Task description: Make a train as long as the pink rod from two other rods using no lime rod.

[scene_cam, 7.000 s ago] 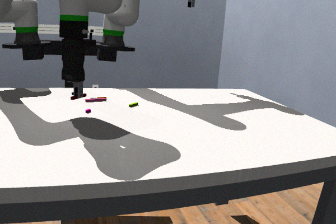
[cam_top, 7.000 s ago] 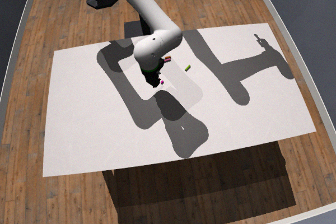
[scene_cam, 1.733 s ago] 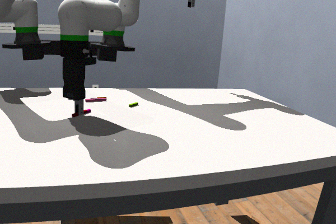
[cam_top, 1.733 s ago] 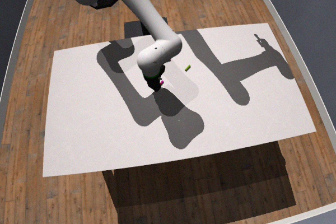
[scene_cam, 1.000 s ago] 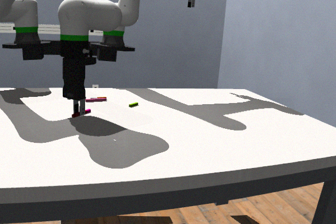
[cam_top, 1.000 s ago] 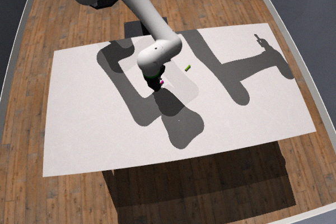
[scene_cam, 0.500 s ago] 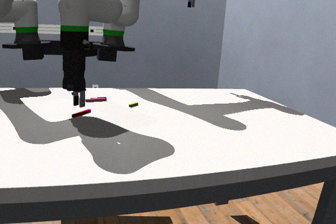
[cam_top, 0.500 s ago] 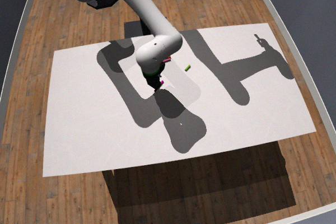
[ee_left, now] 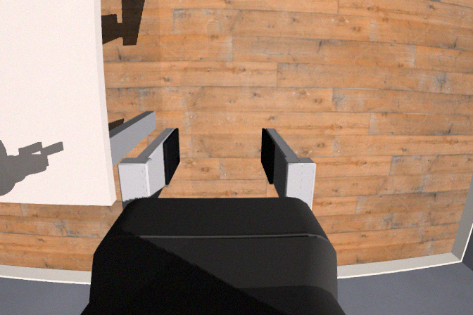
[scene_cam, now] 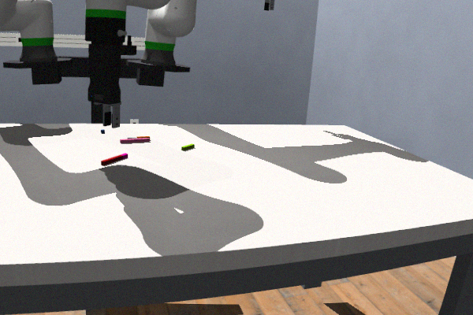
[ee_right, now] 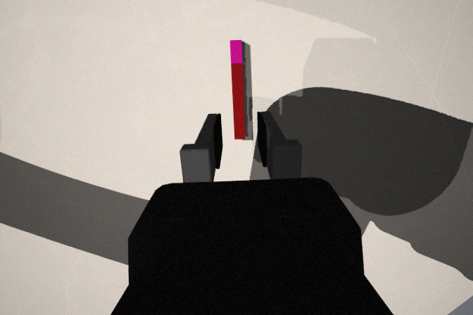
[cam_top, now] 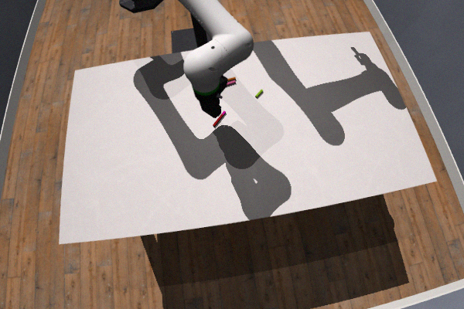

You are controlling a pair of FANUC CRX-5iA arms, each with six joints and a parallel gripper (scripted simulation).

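Observation:
Right now my right hand is 10 cm above the red rod. The rest, counted from my right hand: grey rod 20 cm behind, 7 cm to the left, 10 cm below; then magenta rod 3 cm behind, 3 cm to the left, 10 cm below; then pink rod 19 cm behind, 7 cm to the left, 10 cm below.

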